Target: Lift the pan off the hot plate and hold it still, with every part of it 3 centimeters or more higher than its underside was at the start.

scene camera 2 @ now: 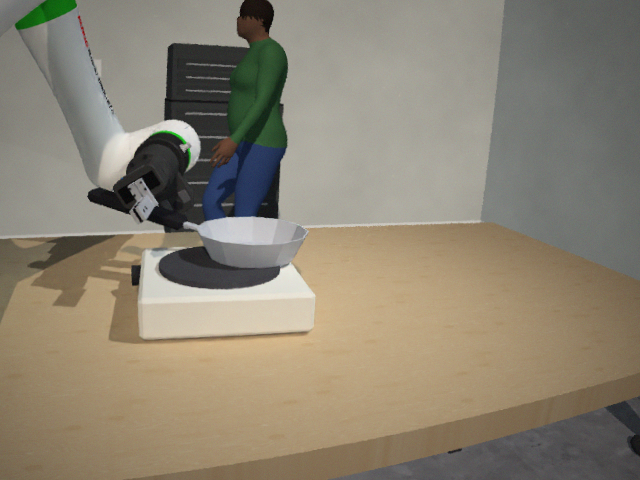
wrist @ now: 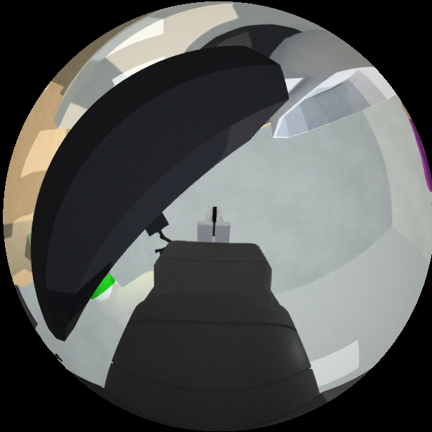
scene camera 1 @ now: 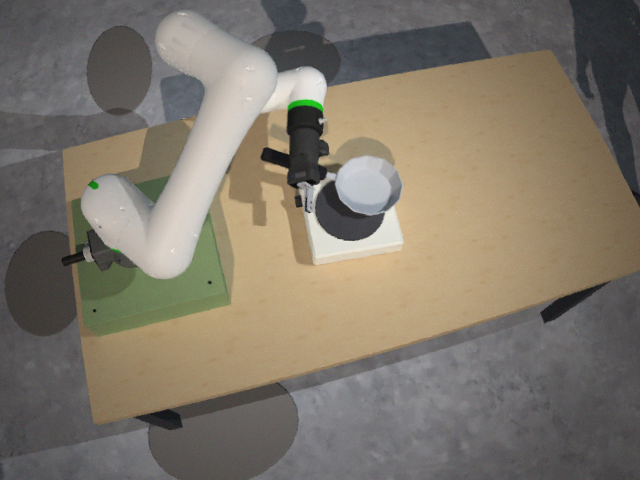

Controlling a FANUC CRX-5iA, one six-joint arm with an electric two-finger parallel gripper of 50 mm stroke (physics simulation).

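Places are measured from the arm's base along level axes (x ahead, y left, z up), in centimetres.
Pixels of known places: gripper, fingertip midpoint: point(scene camera 2: 137, 215) point(scene camera 1: 308, 211).
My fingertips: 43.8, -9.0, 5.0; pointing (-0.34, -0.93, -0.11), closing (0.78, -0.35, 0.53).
Note:
Behind a point stands the place of what it marks, as x, y, z.
The pale grey pan point(scene camera 1: 368, 184) {63.1, -2.8, -2.9} point(scene camera 2: 253, 242) {64.2, 0.8, -2.8} point(wrist: 340, 107) is upright over the back right part of the white hot plate point(scene camera 1: 356, 253) {53.6, -19.3, -5.8} point(scene camera 2: 227, 315) {54.0, -19.4, -6.6} and its dark disc point(scene camera 1: 351, 229) {54.1, -13.6, -3.1} point(scene camera 2: 206, 279) {52.4, -14.3, -3.2}. Whether the pan's underside touches the disc is hard to tell. Its black handle point(scene camera 1: 275, 156) {41.0, 8.9, 4.9} point(scene camera 2: 105, 198) {40.2, 7.8, 4.3} point(wrist: 125, 135) extends left, passing behind the gripper in both scene views. My gripper point(scene camera 1: 309, 209) {43.8, -9.0, 5.0} point(scene camera 2: 140, 217) {43.8, -9.0, 5.0} point(wrist: 214, 215) is shut and empty. Its fingertips are beside the handle, above the hot plate's left edge. In the wrist view the handle crosses the upper left.
A black knob point(scene camera 1: 298, 200) {44.2, -0.1, -5.5} point(scene camera 2: 135, 274) {44.0, -1.1, -6.3} sticks out from the hot plate's left side. The arm stands on a green base point(scene camera 1: 155, 304) {1.5, -18.3, 0.1} at the left of the wooden table point(scene camera 1: 465, 206) {89.5, -14.4, -10.5} point(scene camera 2: 465, 335) {87.7, -28.4, -10.4}. A person point(scene camera 2: 266, 98) and a dark drawer cabinet point(scene camera 2: 178, 77) stand behind the table.

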